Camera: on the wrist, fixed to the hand. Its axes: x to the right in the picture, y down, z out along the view.
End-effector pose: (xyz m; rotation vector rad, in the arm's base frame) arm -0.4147 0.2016 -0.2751 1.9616 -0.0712 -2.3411
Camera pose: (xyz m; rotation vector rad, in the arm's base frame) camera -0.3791 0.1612 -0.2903 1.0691 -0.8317 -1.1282
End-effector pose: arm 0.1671 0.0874 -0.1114 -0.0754 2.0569 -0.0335
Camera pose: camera 0.1270 0.1262 -0.1075 1.3157 1.7075 1.1633
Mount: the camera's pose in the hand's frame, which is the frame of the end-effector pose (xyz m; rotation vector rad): 0.0126 0.0401 -0.0369 -0.2671 0.0899 1.5247
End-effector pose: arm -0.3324 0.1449 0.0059 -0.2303 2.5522 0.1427
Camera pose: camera -0.3702 0.1769 0.0318 1.6350 2.1822 1.0092
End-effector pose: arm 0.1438 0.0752 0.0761 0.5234 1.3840 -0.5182
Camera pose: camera 0.1418 0.1291 0.0612 1.1754 0.7660 0.9139
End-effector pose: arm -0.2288 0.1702 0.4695 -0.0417 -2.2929 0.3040
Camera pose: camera -0.2129 0.2183 0.4932 -1.8881 -1.7381 0.6921
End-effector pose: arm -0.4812 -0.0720 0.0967 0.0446 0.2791 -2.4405
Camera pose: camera -0.4671 -0.1022 0.0518 0.1736 0.3981 -0.8824
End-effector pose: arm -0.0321 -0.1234 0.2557 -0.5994 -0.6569 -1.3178
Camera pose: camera 0.0126 -0.1524 0.2387 -0.9472 0.1545 0.0269
